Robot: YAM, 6 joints.
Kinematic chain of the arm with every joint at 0, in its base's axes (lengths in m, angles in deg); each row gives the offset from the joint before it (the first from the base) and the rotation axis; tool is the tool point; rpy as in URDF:
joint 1: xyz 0 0 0.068 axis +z
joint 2: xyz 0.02 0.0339 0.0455 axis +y
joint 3: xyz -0.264 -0.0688 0 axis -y
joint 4: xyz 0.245 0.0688 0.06 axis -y
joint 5: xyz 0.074 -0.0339 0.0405 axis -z
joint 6: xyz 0.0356 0 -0.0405 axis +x
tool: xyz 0 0 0 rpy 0 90 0
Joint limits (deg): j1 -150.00..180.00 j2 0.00..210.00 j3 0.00..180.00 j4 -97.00..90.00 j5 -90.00..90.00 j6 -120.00..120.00
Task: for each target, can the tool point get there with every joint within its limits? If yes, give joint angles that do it. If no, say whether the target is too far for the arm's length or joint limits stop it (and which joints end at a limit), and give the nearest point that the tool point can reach.
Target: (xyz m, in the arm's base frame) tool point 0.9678 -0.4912 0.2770
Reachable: no: too far | nearest point 0.5695 -0.2890 0.2084 | short by 0.452 m
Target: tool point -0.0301 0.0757 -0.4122
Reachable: no: joint limits stop it (at a limit: joint 2) | nearest point -0.0396 0.0996 -0.3516 | short by 0.066 m
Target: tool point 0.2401 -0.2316 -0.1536
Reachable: yes | joints -40.68 161.83 71.34 2.87 32.44 -61.00
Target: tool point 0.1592 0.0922 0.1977
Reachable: yes | joints 30.75 47.22 19.14 2.57 3.55 50.78
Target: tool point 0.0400 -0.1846 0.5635
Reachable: yes | joints 92.18 28.39 90.41 52.05 67.65 47.90
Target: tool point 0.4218 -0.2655 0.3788
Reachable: yes | joints -34.31 120.08 104.19 42.17 -31.12 72.26
